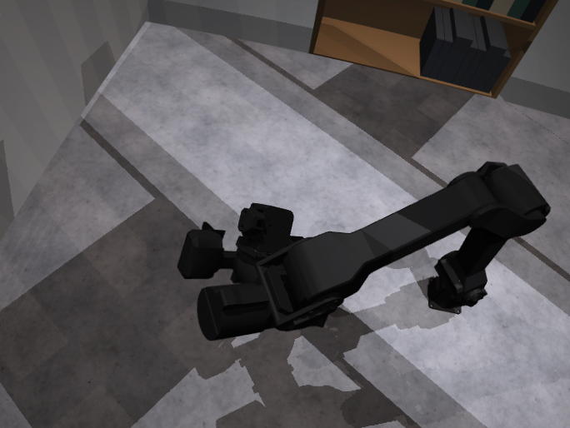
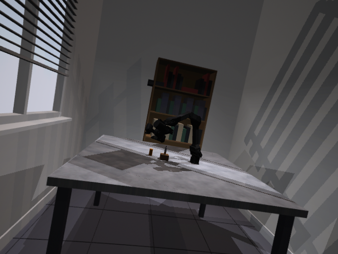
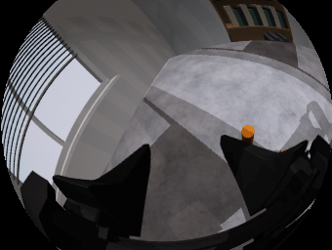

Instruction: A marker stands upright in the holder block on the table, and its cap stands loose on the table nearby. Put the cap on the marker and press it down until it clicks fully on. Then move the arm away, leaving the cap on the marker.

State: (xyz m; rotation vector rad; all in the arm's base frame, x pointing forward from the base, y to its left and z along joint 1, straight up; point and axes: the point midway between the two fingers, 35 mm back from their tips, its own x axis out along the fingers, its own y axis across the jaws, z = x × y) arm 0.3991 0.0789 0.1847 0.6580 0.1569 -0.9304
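Right now my gripper tip is 50 mm past the orange cap, 80 mm to the left of it and 140 mm above it. The rest, counted from my gripper tip: brown holder block: 160 mm behind, 20 mm to the right, 150 mm below.
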